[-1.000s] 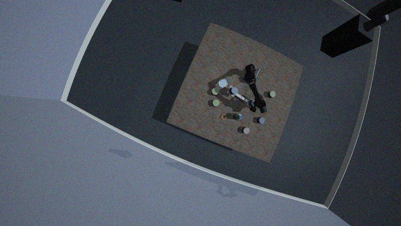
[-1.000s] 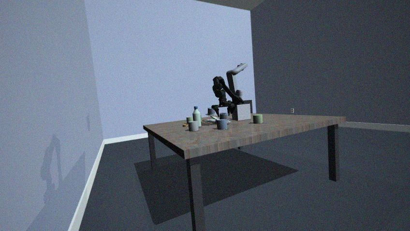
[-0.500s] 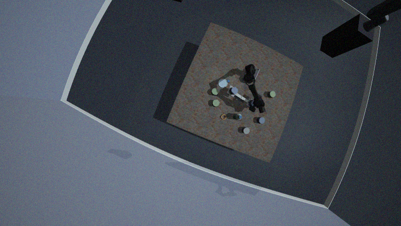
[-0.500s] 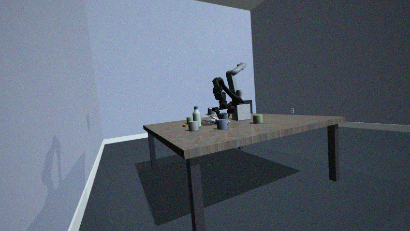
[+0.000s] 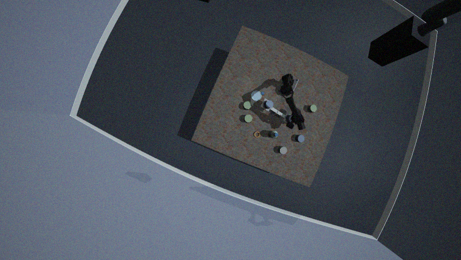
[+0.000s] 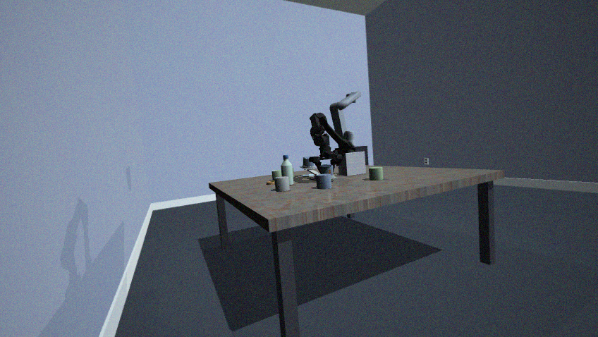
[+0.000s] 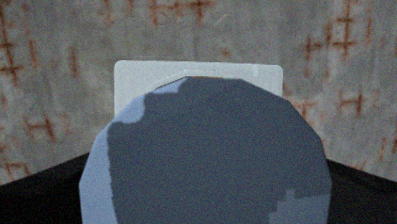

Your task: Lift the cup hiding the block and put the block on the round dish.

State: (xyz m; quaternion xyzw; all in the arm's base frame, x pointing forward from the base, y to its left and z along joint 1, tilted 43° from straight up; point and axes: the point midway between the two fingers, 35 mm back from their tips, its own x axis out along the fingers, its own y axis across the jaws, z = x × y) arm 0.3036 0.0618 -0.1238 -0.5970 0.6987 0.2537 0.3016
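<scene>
The grey balance bar lies 1 cm behind my gripper tip, 14 cm to the right of it and 1 cm below it. Round my gripper tip: bottle 20 cm ahead, 11 cm to the right, 6 cm above; grey block 1 cm below; balance 1 cm behind, 14 cm to the right, 2 cm below.
</scene>
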